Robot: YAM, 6 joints.
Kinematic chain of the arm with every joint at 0, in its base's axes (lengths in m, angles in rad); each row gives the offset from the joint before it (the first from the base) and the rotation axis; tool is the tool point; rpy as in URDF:
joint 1: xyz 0 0 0.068 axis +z
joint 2: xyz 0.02 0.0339 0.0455 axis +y
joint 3: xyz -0.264 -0.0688 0 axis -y
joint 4: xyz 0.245 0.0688 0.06 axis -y
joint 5: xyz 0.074 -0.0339 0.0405 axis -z
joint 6: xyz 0.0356 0 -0.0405 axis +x
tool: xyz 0 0 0 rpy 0 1.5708 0
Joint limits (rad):
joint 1: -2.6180..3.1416
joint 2: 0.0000..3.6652
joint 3: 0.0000..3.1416
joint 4: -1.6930..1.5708
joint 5: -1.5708..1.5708
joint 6: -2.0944..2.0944
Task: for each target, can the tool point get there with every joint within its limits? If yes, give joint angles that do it. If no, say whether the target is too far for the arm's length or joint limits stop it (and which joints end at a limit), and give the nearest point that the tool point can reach.
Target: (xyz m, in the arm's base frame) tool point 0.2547 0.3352 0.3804
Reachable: yes | joints 0.9977 1.9159 1.4957 1.2161 1.1334 -0.6277
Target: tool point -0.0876 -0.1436 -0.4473
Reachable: no: joint limits stop it (at a limit: joint 2) | nearest point -0.0947 -0.1553 -0.3741 | short by 0.074 m
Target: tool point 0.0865 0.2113 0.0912
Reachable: yes | joints 1.0627 1.5966 0.3831 0.2839 -0.8691 1.5482
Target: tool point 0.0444 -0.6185 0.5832
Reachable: no: too far | nearest point 0.0367 -0.5115 0.4992 | short by 0.136 m
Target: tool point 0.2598 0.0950 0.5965
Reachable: yes | joints 0.2620 1.4979 1.9576 0.1506 -0.7573 -0.2545
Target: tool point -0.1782 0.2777 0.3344
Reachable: yes | joints 2.0480 1.4872 0.9697 0.8146 -1.0422 1.3418
